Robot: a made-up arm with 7 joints. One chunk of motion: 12 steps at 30 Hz.
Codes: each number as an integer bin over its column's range. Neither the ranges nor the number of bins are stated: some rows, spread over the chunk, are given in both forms.
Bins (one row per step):
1: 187 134 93 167 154 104
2: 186 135 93 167 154 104
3: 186 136 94 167 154 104
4: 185 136 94 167 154 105
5: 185 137 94 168 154 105
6: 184 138 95 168 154 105
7: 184 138 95 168 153 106
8: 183 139 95 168 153 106
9: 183 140 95 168 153 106
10: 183 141 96 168 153 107
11: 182 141 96 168 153 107
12: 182 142 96 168 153 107
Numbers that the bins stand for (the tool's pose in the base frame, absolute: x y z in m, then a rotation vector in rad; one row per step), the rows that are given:
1: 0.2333 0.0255 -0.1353 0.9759 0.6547 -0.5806
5: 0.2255 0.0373 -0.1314 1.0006 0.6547 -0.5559
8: 0.2176 0.0451 -0.1275 1.0006 0.6300 -0.5312
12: 0.2137 0.0569 -0.1235 1.0006 0.6300 -0.5065
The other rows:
2: 0.2294 0.0294 -0.1353 0.9759 0.6547 -0.5806
3: 0.2294 0.0333 -0.1314 0.9759 0.6547 -0.5806
4: 0.2255 0.0333 -0.1314 0.9759 0.6547 -0.5559
6: 0.2216 0.0412 -0.1275 1.0006 0.6547 -0.5559
7: 0.2216 0.0412 -0.1275 1.0006 0.6300 -0.5312
9: 0.2176 0.0490 -0.1275 1.0006 0.6300 -0.5312
10: 0.2176 0.0529 -0.1235 1.0006 0.6300 -0.5065
11: 0.2137 0.0529 -0.1235 1.0006 0.6300 -0.5065

